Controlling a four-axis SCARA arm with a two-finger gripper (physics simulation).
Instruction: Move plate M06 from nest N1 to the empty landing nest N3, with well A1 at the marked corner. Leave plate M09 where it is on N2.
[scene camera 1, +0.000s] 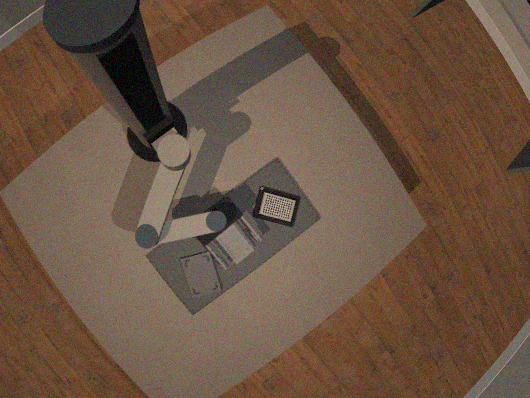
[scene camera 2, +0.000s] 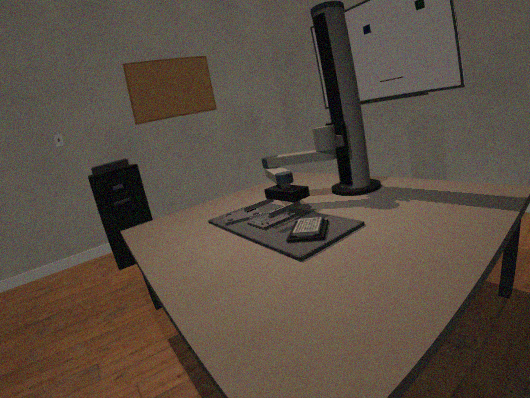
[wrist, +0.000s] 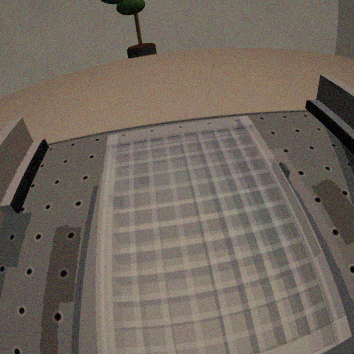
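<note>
A clear gridded plate (scene camera 1: 234, 244) (scene camera 2: 269, 222) (wrist: 210, 240) lies level in the middle nest. A black plate with a pale well grid (scene camera 1: 277, 206) (scene camera 2: 307, 226) sits in the nest at one end of the grey board. The nest with corner marks (scene camera 1: 201, 275) at the other end is empty. No label is readable, so I cannot tell which plate is M06 or M09; the A1 corner of the clear plate is not clear. My gripper (scene camera 1: 243, 254) (scene camera 2: 259, 213) (wrist: 179, 99) is open above the clear plate, its fingers wide apart beyond both long sides, with nothing between them.
The grey perforated board (scene camera 1: 309, 212) (scene camera 2: 345, 225) (wrist: 65, 190) lies on the pale table (scene camera 1: 325, 280) (scene camera 2: 320, 310) (wrist: 200, 85). The arm's column (scene camera 1: 125, 75) (scene camera 2: 352, 100) stands behind it. A dark cabinet (scene camera 2: 122, 205) and a potted plant (wrist: 142, 50) are beyond the table.
</note>
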